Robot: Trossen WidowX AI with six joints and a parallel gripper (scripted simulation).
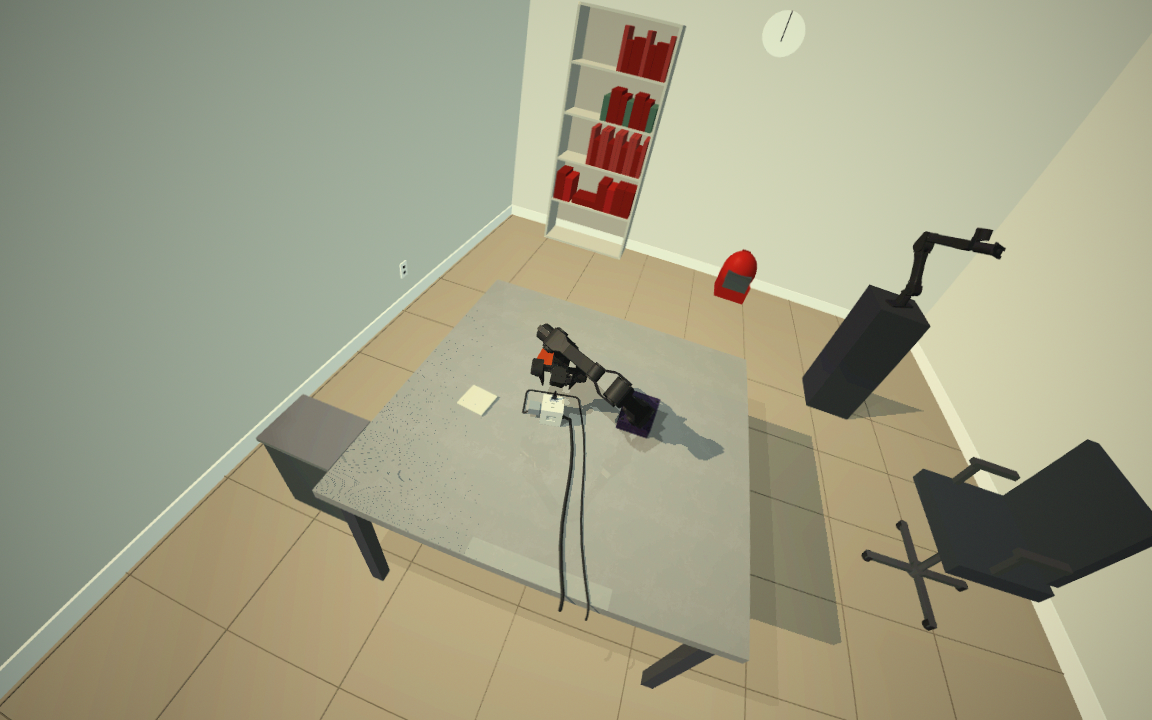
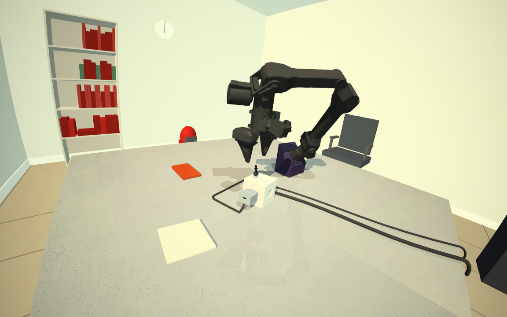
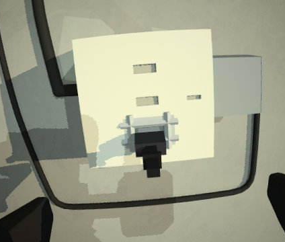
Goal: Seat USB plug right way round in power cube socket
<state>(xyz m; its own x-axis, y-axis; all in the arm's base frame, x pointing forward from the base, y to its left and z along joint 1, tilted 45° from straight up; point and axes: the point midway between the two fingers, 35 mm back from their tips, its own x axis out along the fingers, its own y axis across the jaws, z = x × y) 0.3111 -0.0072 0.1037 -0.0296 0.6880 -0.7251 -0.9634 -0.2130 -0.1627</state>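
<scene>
The dark usb plug is 40 mm below my gripper tip. Also, from my gripper tip: socket (70 mm below, 10 mm to the left); orange pad (280 mm to the right, 130 mm below, 110 mm ahead); cream pad (260 mm ahead, 130 mm below, 70 mm to the left).
</scene>
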